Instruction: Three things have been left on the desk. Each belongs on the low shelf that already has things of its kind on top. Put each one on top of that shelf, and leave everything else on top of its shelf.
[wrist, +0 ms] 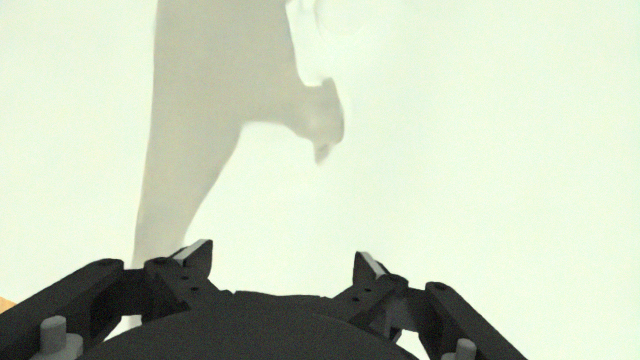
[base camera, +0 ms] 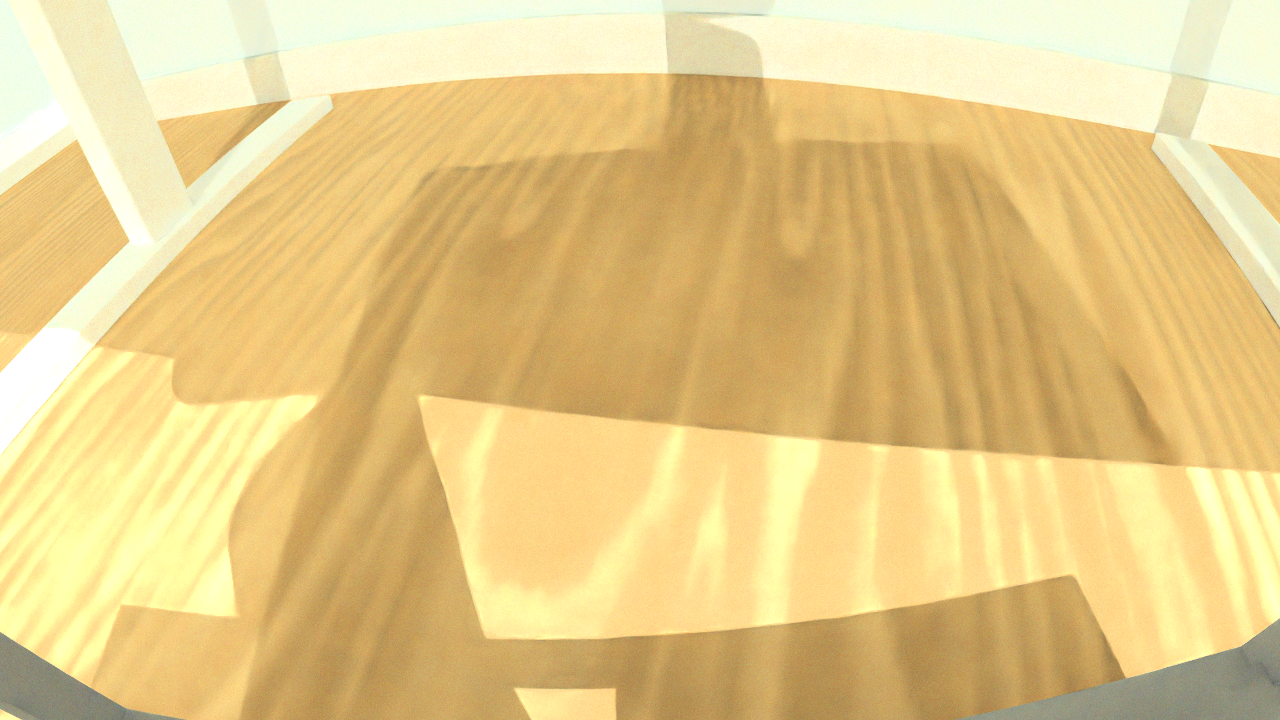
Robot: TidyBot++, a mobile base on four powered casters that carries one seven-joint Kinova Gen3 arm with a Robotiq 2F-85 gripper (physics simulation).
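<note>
My gripper (wrist: 284, 261) is open, with nothing between its fingers, above the pale top of the desk (wrist: 475, 150) in the wrist view. The shadow of the arm and gripper falls across this surface. A faint pale curved outline shows near the top of the wrist view; it is too washed out to tell what it is. None of the three things left on the desk can be made out. The low shelves do not show in either view.
In the base camera view, a white upright leg (base camera: 111, 116) stands on a floor bar (base camera: 259, 147) at the left. Another white floor bar (base camera: 1230, 214) lies at the right. Wooden floor (base camera: 626, 313) runs to a pale baseboard (base camera: 537, 44) and wall behind.
</note>
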